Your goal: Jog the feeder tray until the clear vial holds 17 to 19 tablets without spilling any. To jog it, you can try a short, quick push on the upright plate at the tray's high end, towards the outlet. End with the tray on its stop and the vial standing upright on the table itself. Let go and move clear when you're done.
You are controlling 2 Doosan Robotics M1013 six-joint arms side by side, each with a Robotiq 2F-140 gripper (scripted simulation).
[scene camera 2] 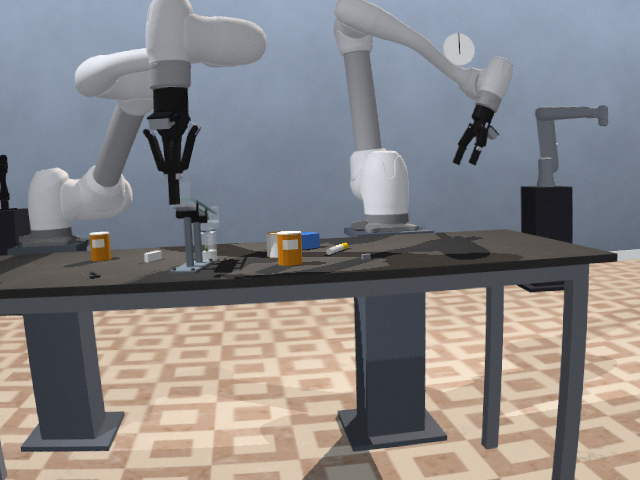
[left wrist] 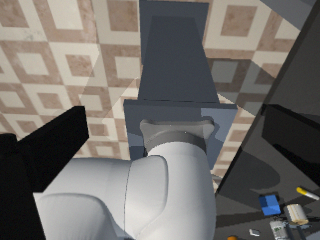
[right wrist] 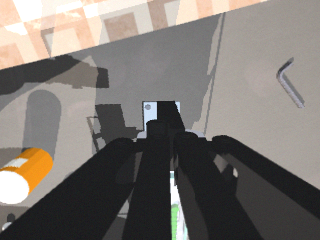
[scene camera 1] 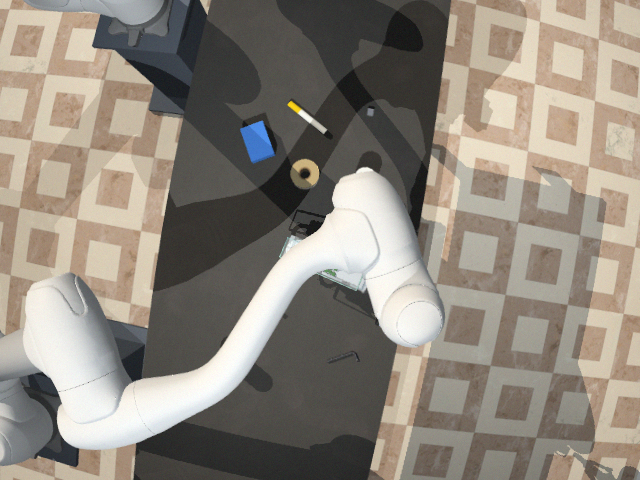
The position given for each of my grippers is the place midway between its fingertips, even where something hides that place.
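My left gripper point(scene camera 2: 463, 163), my right gripper point(scene camera 2: 174, 204). Blue box point(scene camera 1: 255, 136). Left gripper point(left wrist: 175, 121). Right gripper point(right wrist: 165, 115). Right wrist view: blue box out of frame.
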